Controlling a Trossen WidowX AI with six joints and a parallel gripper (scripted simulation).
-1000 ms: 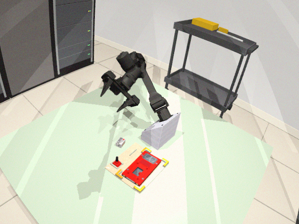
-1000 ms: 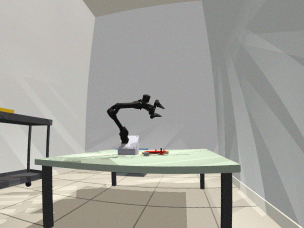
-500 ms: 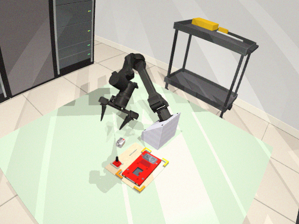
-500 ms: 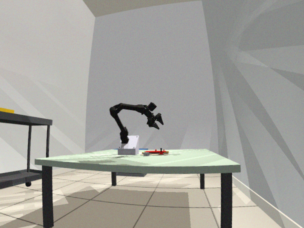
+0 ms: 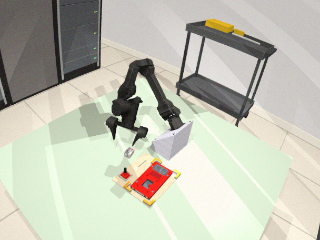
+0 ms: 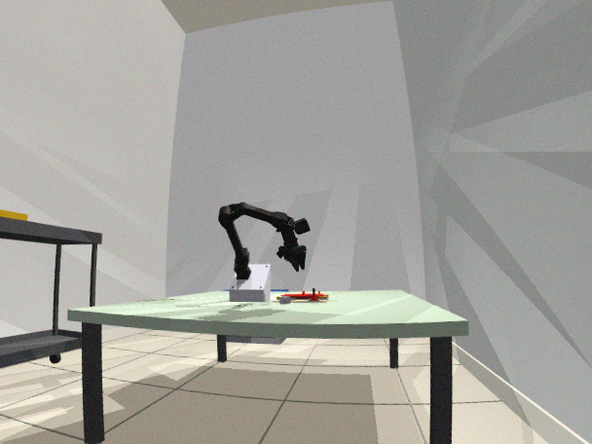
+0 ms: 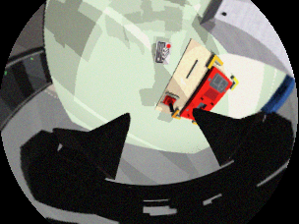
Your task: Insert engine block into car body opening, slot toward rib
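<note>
My gripper tip is 7 cm past the grey engine block, 3 cm to the left of it and 13 cm above it.
</note>
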